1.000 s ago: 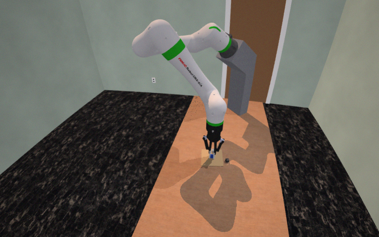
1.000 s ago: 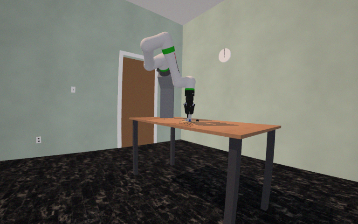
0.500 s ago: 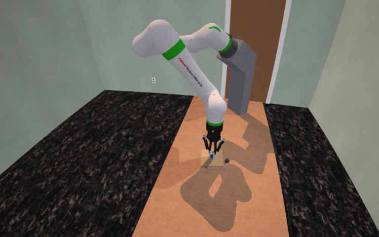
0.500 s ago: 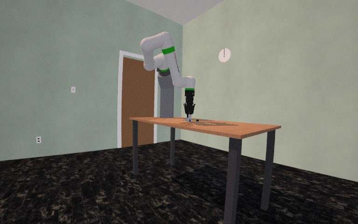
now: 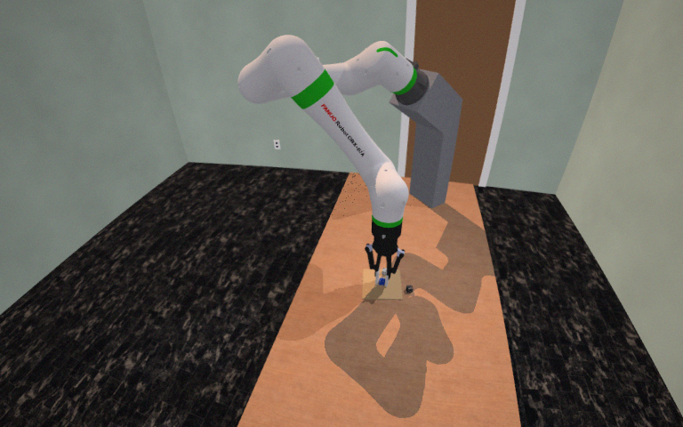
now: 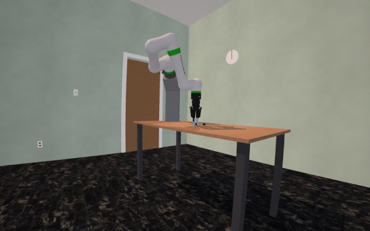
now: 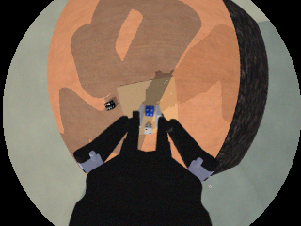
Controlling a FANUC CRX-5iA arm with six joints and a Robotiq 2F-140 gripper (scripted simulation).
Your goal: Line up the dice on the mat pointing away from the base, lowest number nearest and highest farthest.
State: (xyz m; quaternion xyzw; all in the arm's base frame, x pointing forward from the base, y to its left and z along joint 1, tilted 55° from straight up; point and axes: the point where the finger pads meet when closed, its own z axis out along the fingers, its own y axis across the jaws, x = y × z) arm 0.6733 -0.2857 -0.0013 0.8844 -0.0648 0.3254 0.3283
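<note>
Now: hand 3 cm above the blue die. Round my hand: tan mat: 4 cm below; white die: 5 cm behind, 2 cm to the left, 3 cm below; black die: 5 cm ahead, 9 cm to the left, 3 cm below.
</note>
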